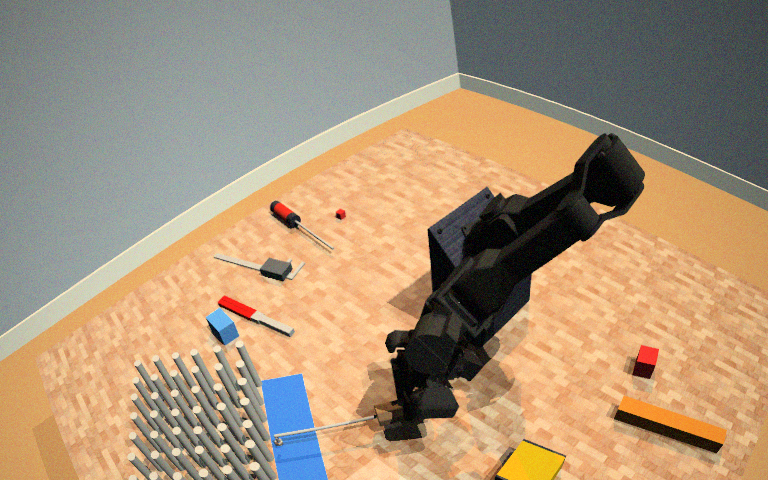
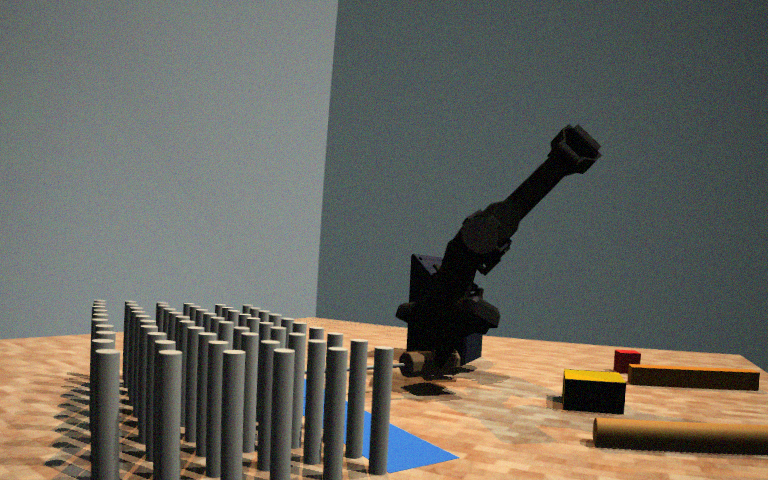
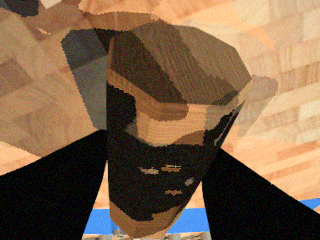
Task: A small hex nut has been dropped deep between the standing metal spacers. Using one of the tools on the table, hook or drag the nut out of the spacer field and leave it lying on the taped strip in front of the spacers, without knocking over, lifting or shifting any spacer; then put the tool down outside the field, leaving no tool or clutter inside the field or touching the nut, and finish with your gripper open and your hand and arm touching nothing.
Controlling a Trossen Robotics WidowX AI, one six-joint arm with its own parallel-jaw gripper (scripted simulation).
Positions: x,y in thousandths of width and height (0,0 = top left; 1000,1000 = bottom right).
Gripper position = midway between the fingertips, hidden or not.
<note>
In view: my gripper (image 2: 559,766), an orange bar (image 1: 830,861) and a blue cube (image 1: 292,684).
My gripper shows as well in image 1 (image 1: 527,857) and in image 3 (image 3: 489,615). Image 3 misses the orange bar: it is out of frame. Image 3 does not show the blue cube: it is out of frame.
</note>
